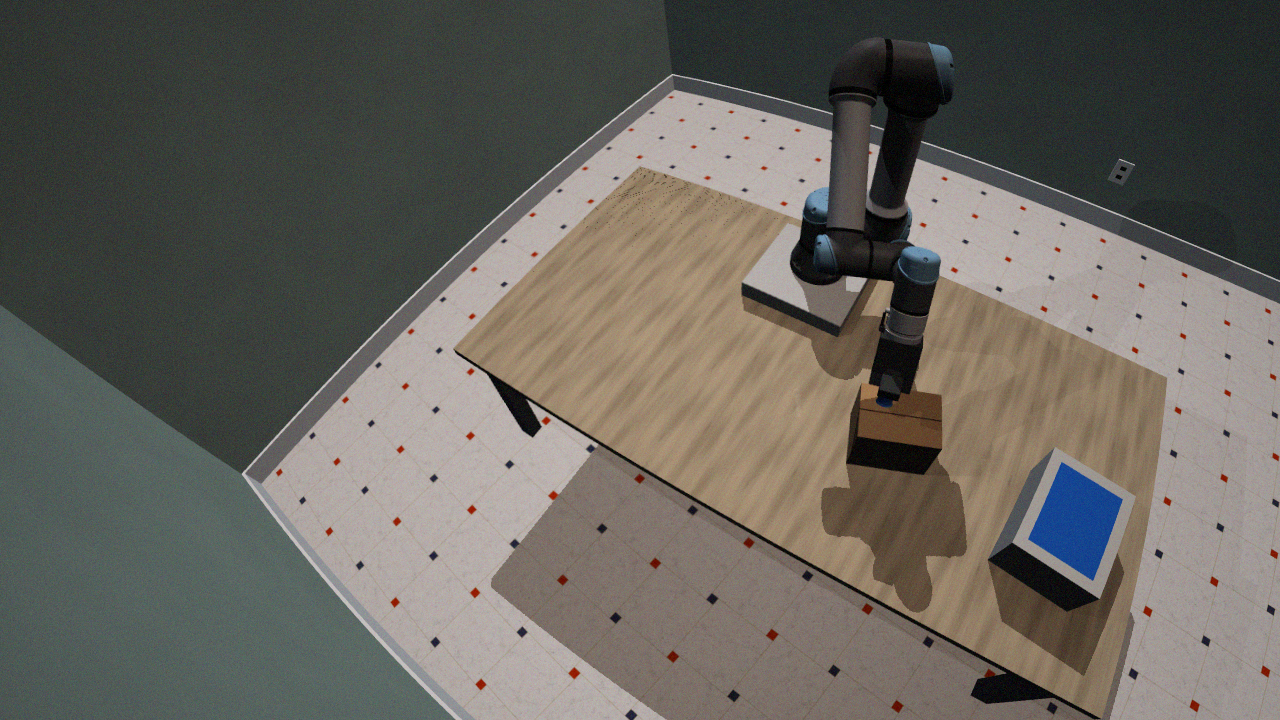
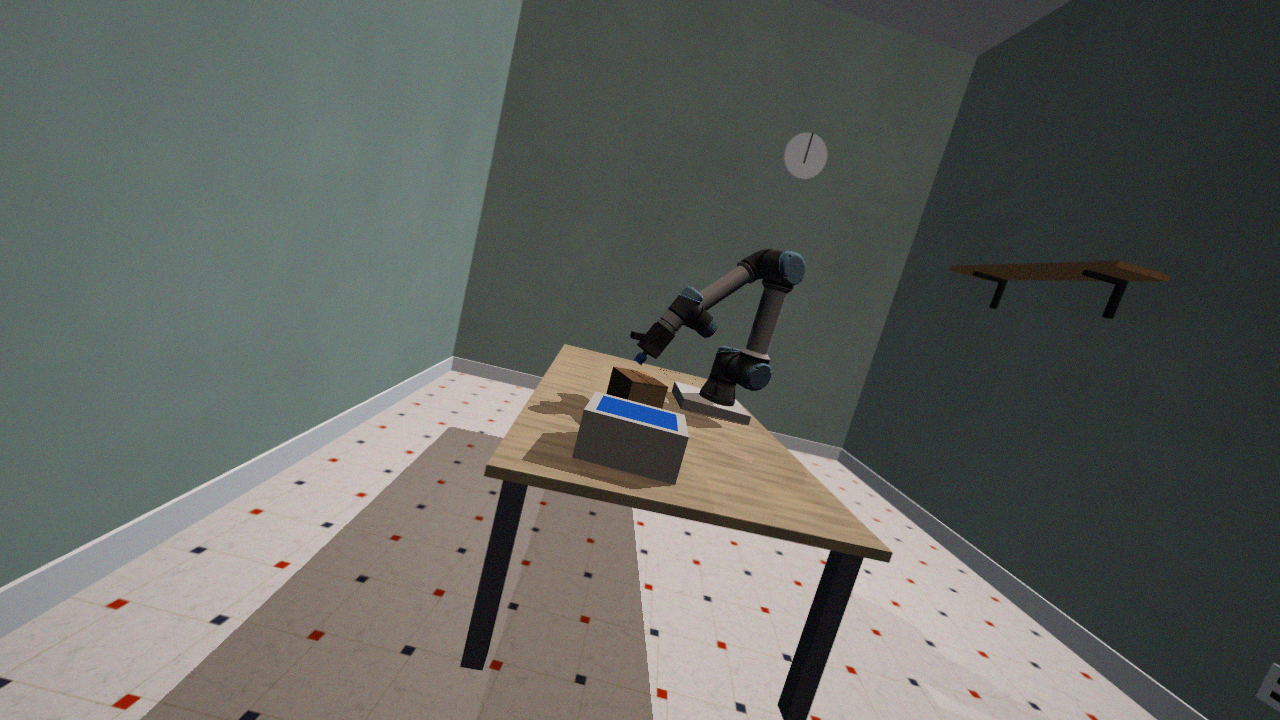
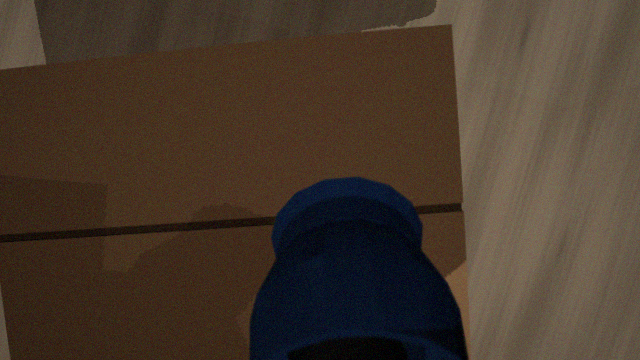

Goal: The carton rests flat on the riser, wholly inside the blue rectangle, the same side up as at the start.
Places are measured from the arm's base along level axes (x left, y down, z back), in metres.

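Pixels of known places: end effector, tool point: (image 1: 884,402) (image 2: 637,362) (image 3: 346,243); arm's base, origin of the base link: (image 2: 716,399).
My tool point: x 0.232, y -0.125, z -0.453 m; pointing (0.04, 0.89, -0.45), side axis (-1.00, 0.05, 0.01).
Note:
Ahead of a thing's pixels: the offset from my tool point to its top centre. Level surfaces: height alone.
A brown cardboard carton {dy +0.038, dx +0.045, dz +0.006 m} (image 1: 902,427) (image 2: 637,386) (image 3: 214,134) rests flat on the wooden table {dy +0.167 m} (image 1: 645,340) (image 2: 760,483), with a dark seam running across its top. My blue suction cup (image 1: 886,400) (image 2: 639,357) (image 3: 346,210) hangs over the carton's top near one edge, close to the seam. I cannot tell if it touches, and nothing hangs from it. The grey riser {dy +0.048, dx +0.453, dz -0.107 m} (image 1: 1013,530) (image 2: 626,445) with the blue rectangle {dy +0.048, dx +0.453, dz -0.107 m} (image 1: 1076,519) (image 2: 637,412) stands apart from the carton, near the table's corner. The rectangle is bare.
The arm's grey base plate (image 1: 796,290) (image 2: 712,405) sits on the table behind the carton. The table's front edge runs close to the carton and riser. A wall shelf (image 2: 1056,269) hangs far off.

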